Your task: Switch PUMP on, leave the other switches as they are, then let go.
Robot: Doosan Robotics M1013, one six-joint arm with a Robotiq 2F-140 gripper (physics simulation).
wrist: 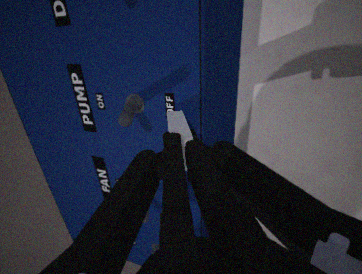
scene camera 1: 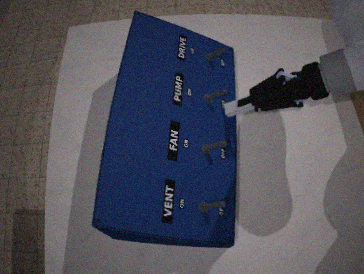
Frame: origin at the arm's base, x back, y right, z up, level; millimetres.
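Seen in the pictures: gripper, fingertip midpoint: (wrist: 175,123) (scene camera 1: 226,110).
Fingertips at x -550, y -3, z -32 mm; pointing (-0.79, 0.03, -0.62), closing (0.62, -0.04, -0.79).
Observation:
A point is followed by its place in that frame.
The PUMP switch (scene camera 1: 216,96) @(x -576, y 11, z 4 mm) (wrist: 133,106) @(x -577, y 20, z -4 mm) is a grey lever on the blue panel (scene camera 1: 135,120) @(x -737, y -70, z 51 mm) (wrist: 45,130) @(x -737, y -18, z 53 mm); in the scene view it leans right, toward its OFF label. The DRIVE lever (scene camera 1: 216,55) @(x -565, y 129, z 3 mm), FAN lever (scene camera 1: 215,147) @(x -587, y -108, z 7 mm) and VENT lever (scene camera 1: 212,205) @(x -599, y -224, z 9 mm) lean the same way. My gripper (scene camera 1: 231,108) @(x -550, y -3, z -32 mm) (wrist: 175,123) @(x -550, y -3, z -32 mm) is shut with nothing between its fingers. Its pale fingertips are at the panel's right edge, on the OFF side of the PUMP lever and a little toward FAN. In the wrist view a gap shows between the tips and the lever. Part of the OFF label is hidden.
The panel stands on a pale table top (scene camera 1: 260,250) @(x -482, y -309, z -108 mm) (wrist: 300,145) @(x -454, y -34, z -108 mm). The arm (scene camera 1: 342,70) @(x -355, y -32, z 170 mm) comes in from the right in the scene view. The FAN label (wrist: 101,177) @(x -669, y -90, z 18 mm) shows beside the fingers in the wrist view. Tiled floor (scene camera 1: 30,90) shows at the left.

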